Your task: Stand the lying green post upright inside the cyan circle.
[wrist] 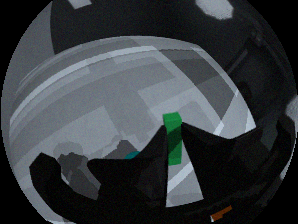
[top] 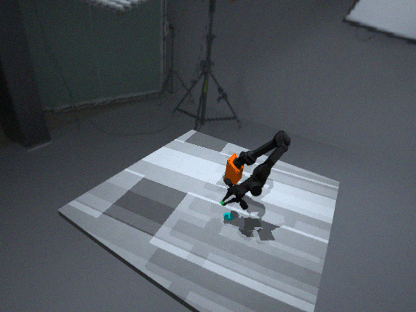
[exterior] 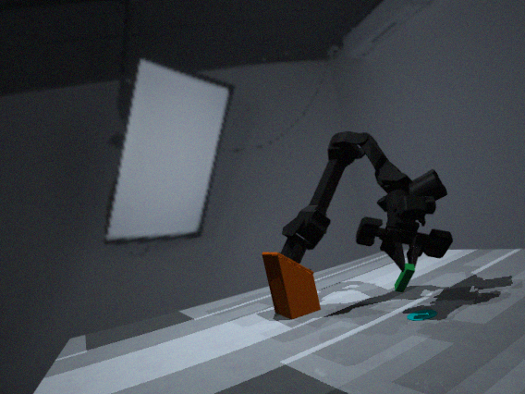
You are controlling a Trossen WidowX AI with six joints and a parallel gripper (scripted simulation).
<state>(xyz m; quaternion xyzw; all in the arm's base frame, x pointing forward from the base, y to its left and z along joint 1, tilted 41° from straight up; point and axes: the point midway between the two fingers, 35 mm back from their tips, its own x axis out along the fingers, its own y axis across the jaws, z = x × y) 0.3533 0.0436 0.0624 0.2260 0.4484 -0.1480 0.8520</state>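
The cyan circle is 10 cm below my gripper tip, 4 cm to the left of it and 3 cm behind it. Round my gripper tip: green post 2 cm below, 1 cm behind.
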